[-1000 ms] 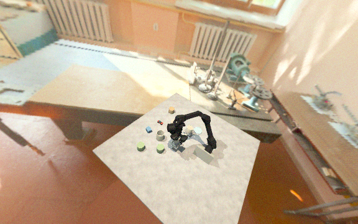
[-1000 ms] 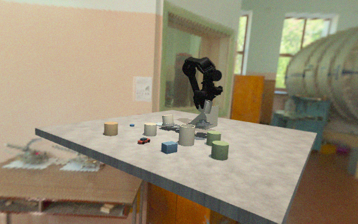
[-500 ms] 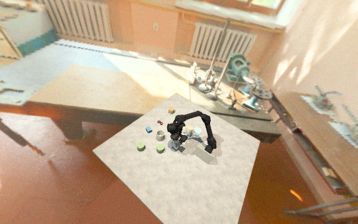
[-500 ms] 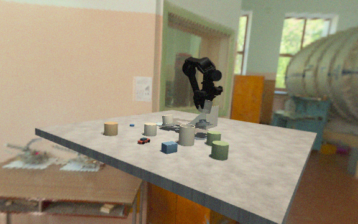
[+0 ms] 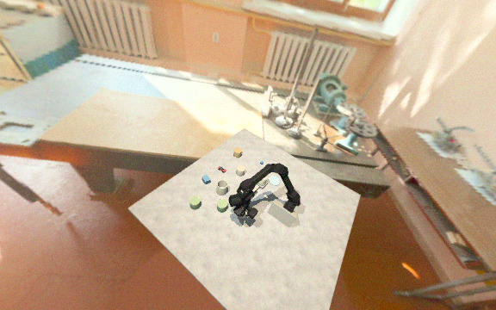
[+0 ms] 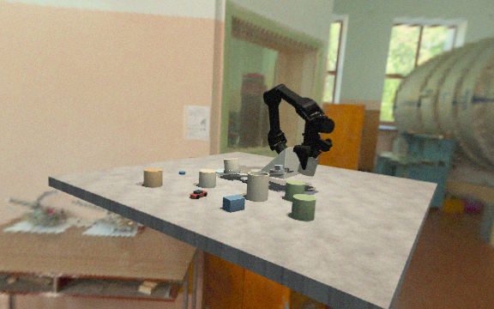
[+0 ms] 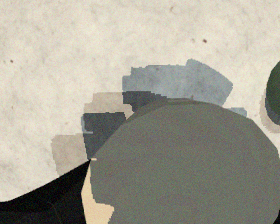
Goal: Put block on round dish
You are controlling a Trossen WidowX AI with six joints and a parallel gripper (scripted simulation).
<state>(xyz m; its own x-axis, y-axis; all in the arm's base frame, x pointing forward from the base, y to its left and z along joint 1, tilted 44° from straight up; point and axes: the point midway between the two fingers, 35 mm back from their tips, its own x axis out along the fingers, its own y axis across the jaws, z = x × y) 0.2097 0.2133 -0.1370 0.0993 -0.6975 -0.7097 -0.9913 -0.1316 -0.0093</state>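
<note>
The pale blue round dish is 47 cm to the right of my gripper tip, 9 cm below it and 3 cm ahead of it. Round my gripper tip: balance (22 cm to the right, 8 cm ahead, 6 cm below); then small red piece (41 cm ahead, 21 cm to the right, 8 cm below); then blue block (41 cm ahead, 8 cm below, 4 cm to the right).
</note>
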